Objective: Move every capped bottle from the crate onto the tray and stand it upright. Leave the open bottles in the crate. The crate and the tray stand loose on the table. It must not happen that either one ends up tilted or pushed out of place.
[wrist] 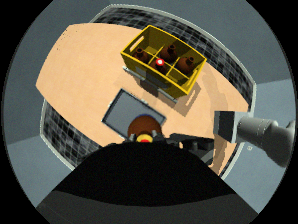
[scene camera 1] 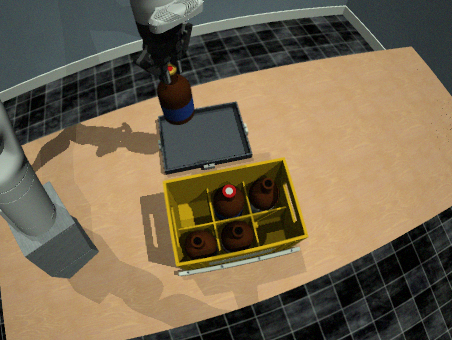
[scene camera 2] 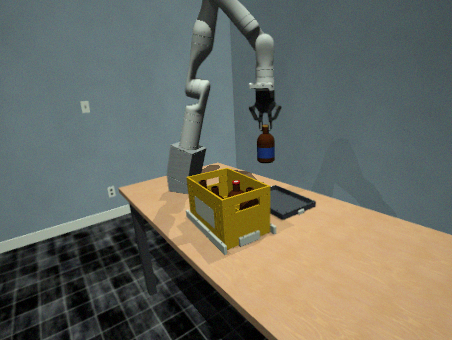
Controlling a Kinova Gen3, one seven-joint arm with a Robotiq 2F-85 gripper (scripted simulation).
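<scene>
Dark tray: it shows in the wrist view (125, 107), in scene camera 1 and in scene camera 2. On the dark tray, (scene camera 1: 212, 133) and (scene camera 2: 284, 203) are the same spot. The yellow crate shows in scene camera 2 (222, 217), in scene camera 1 and in the wrist view. On the yellow crate, (wrist: 154, 38) and (scene camera 1: 284, 246) are the same spot.
</scene>
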